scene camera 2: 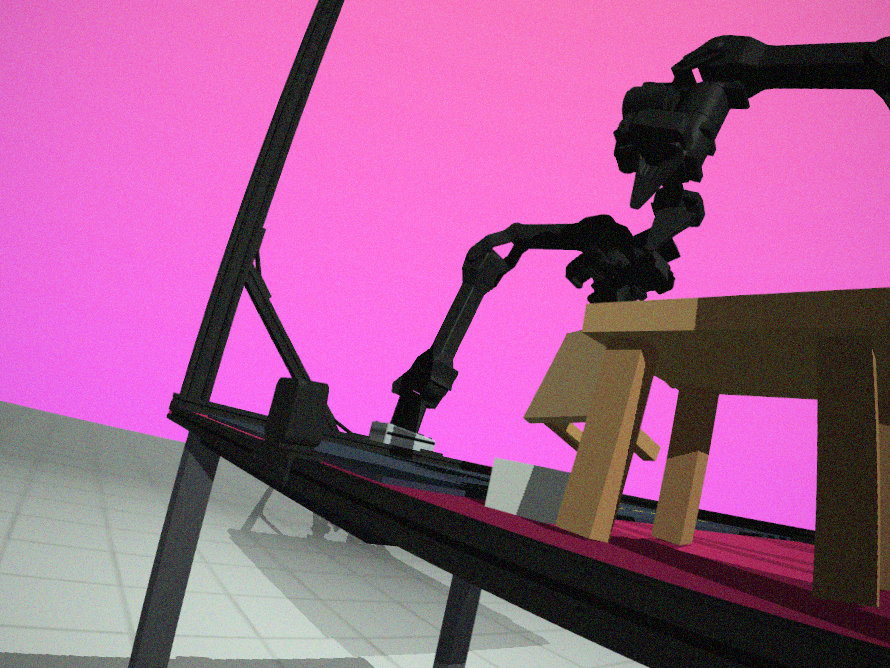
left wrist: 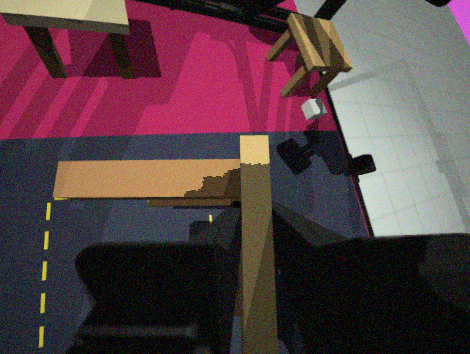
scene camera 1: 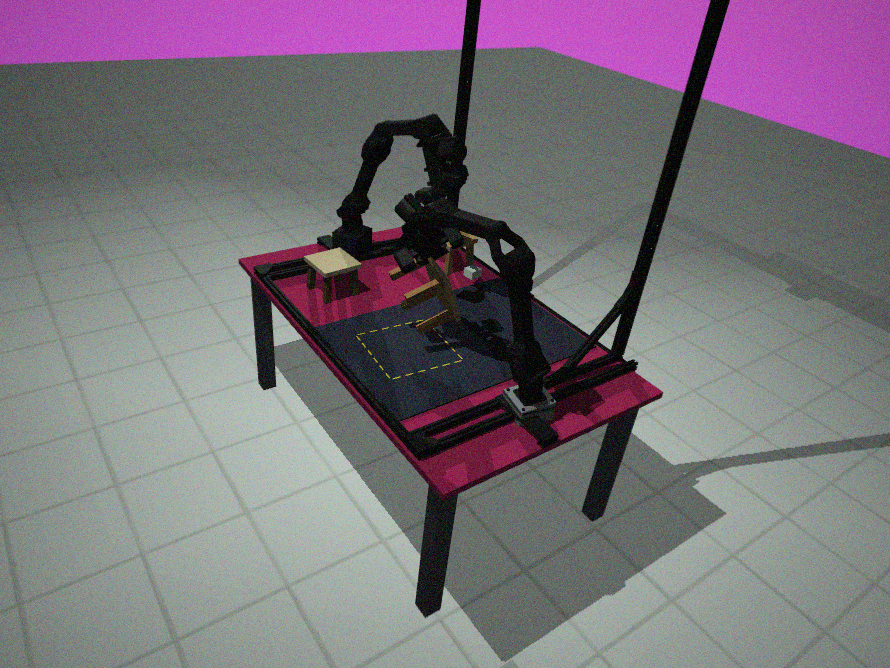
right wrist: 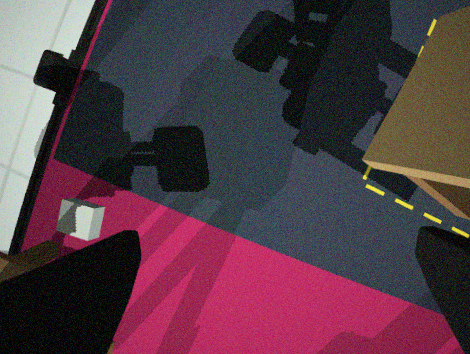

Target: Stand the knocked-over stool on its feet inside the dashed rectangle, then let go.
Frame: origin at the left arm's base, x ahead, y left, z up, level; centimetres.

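Seen in the pictures: left gripper, fingertip midpoint: [left wrist: 253, 208] [scene camera 1: 429, 261]; right gripper, fingertip midpoint: [scene camera 2: 641, 230] [right wrist: 279, 243]; left arm's base, link origin: [scene camera 2: 403, 430] [scene camera 1: 529, 395]; right arm's base, link origin: [scene camera 1: 352, 230].
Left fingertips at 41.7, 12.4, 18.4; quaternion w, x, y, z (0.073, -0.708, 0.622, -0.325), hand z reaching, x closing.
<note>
Pixels of each thing's top centre, then the offset from my left fingertips to it, as dx, dy, dz. "spot": a spot on its surface instead. Level surfaces: height alone.
- wooden stool, top centre: [left wrist: 221, 300] [scene camera 2: 618, 327] [scene camera 1: 426, 261] -3.9, +2.6, +2.2
- dark mat, surface height: dz -23.1
- tan panel, surface spot: [scene camera 2: 568, 385] spot: -4.7, -4.2, -8.3
- light-topped stool, top centre: [scene camera 1: 332, 260] +29.5, +19.5, -12.4
- brown stool, top centre: [scene camera 2: 759, 341] [left wrist: 323, 41] [scene camera 1: 451, 235] +38.0, -24.9, -12.3
- small white cube, top centre: [scene camera 2: 545, 468] [right wrist: 74, 219] [left wrist: 318, 106] [scene camera 1: 473, 268] +28.1, -29.7, -20.5
- red table, surface height: dz -23.5
The wooden stool [scene camera 1: 423, 292] [left wrist: 146, 177] hangs tipped on its side, clear of the dark mat [scene camera 1: 409, 398], over the far corner of the yellow dashed rectangle [scene camera 1: 375, 357] [right wrist: 375, 189]. My left gripper [scene camera 1: 433, 257] [scene camera 2: 616, 292] [left wrist: 253, 208] is shut on one of the stool's legs, which runs up between the fingers in the left wrist view. The stool's seat shows as a tan panel [scene camera 2: 568, 385] in scene camera 2, and one of its corners [right wrist: 395, 140] shows in the right wrist view. My right gripper [scene camera 1: 437, 199] [scene camera 2: 648, 188] is open and empty, higher up and behind the stool.
A light-topped stool [scene camera 1: 333, 264] [left wrist: 93, 14] stands upright at the table's far left. A brown stool [scene camera 1: 468, 244] [scene camera 2: 694, 345] [left wrist: 314, 46] stands at the far right, with a small white cube [scene camera 1: 470, 272] [scene camera 2: 507, 485] [left wrist: 314, 108] [right wrist: 82, 218] beside it. Black rails edge the red table [scene camera 1: 482, 464].
</note>
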